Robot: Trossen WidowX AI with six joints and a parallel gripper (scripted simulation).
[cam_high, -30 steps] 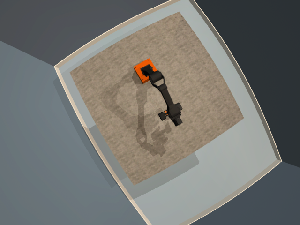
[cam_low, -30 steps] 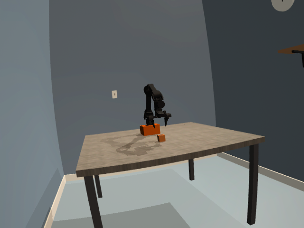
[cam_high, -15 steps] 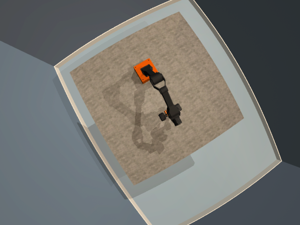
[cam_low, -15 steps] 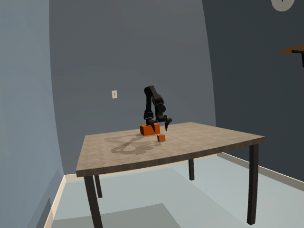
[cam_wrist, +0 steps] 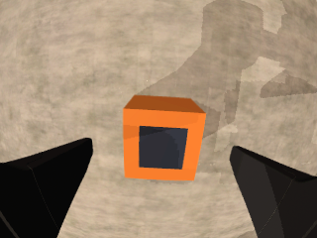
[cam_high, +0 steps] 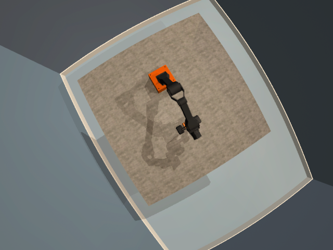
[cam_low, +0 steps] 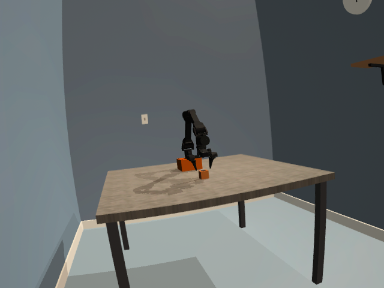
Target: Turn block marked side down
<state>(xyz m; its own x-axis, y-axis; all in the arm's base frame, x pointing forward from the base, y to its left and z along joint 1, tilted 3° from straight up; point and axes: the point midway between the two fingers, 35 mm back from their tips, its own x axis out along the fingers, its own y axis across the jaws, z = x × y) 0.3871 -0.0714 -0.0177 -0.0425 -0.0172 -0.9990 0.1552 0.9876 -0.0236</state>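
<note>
The orange block lies 20 mm below my gripper tip.
</note>
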